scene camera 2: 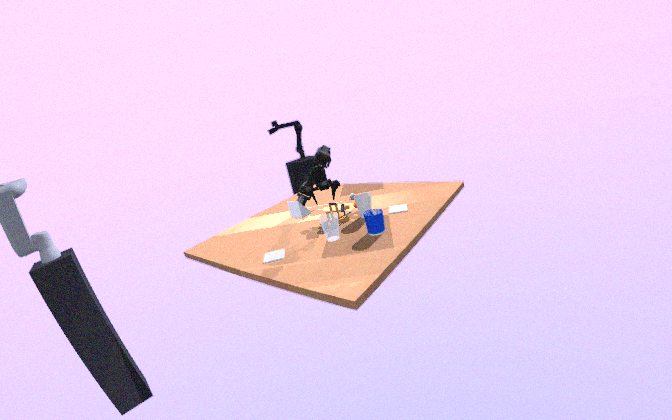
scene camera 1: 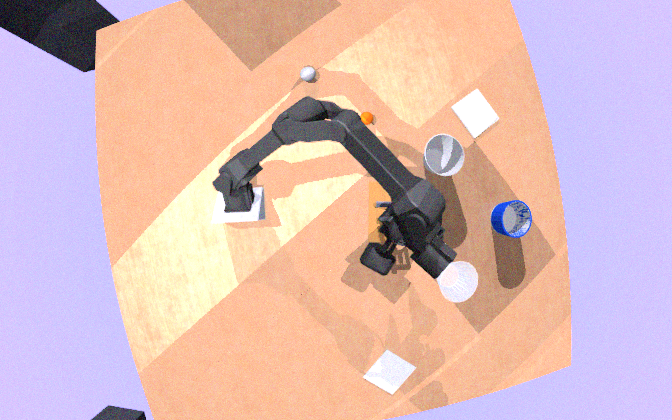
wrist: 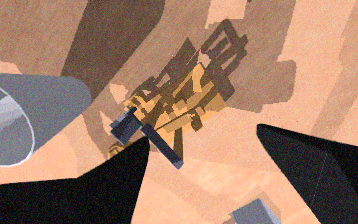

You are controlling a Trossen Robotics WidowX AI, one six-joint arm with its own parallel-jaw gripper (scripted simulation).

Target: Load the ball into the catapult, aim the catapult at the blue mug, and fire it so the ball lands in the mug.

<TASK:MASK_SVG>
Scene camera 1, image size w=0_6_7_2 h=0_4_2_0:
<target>gripper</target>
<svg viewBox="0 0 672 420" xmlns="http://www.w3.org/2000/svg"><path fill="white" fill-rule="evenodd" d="M440 226L436 235L442 240L444 239L443 234L445 228ZM382 224L379 232L386 238L384 245L369 243L361 255L360 261L367 268L384 276L389 274L396 261L396 257L392 253L397 244L388 239L385 233L385 226Z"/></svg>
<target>wooden catapult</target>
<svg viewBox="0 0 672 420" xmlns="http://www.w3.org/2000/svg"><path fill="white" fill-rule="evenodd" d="M369 181L368 242L385 243L385 236L379 232L383 223L378 218L388 205L392 203L391 198L377 181Z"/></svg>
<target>clear cup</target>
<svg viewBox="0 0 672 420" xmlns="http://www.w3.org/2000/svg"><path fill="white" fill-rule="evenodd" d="M473 265L462 261L451 262L437 278L441 288L440 291L447 300L463 302L474 293L478 285L478 274Z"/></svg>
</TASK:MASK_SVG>
